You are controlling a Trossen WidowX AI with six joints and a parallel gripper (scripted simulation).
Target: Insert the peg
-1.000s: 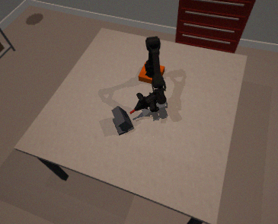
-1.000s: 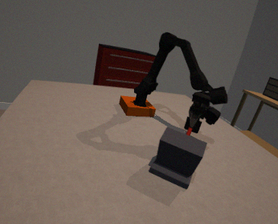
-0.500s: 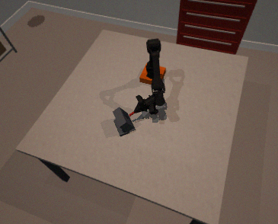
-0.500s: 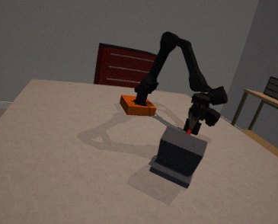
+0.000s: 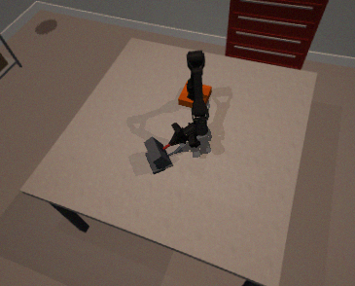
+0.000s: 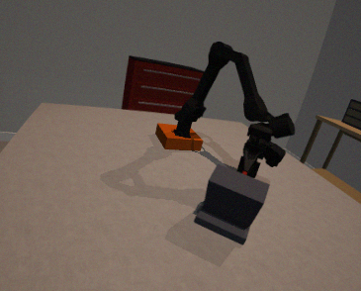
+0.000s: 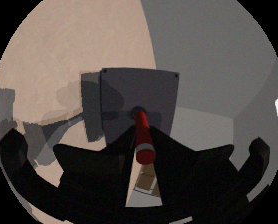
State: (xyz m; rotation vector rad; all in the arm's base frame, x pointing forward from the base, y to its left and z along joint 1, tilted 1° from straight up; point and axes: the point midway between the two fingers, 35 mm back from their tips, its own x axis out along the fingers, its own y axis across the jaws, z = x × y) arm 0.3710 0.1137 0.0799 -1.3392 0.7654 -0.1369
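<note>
My gripper tip is now 6 cm short of the panel, 4 cm to the left of it and 3 cm above it. The rest, counted from my gripper tip: red peg: 1 cm behind, 1 cm to the left, 1 cm above.
</note>
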